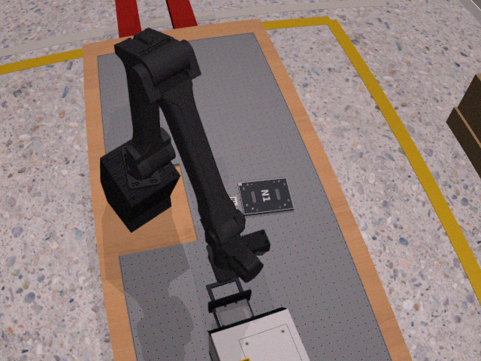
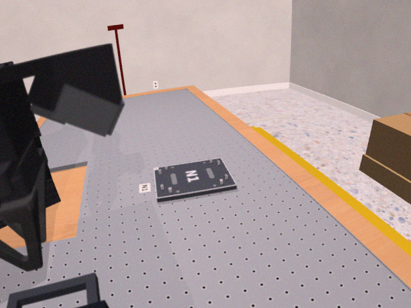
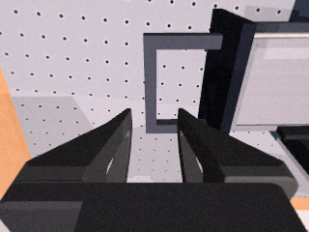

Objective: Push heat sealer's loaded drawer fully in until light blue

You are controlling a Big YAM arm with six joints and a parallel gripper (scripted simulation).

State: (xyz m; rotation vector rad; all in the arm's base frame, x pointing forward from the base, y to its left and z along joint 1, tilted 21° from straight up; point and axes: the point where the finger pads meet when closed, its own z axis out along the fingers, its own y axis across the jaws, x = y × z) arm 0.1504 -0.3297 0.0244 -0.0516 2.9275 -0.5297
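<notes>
Right now my hand is 120 mm to the left of the black drawer, 70 mm above it and 10 mm past it.
</notes>
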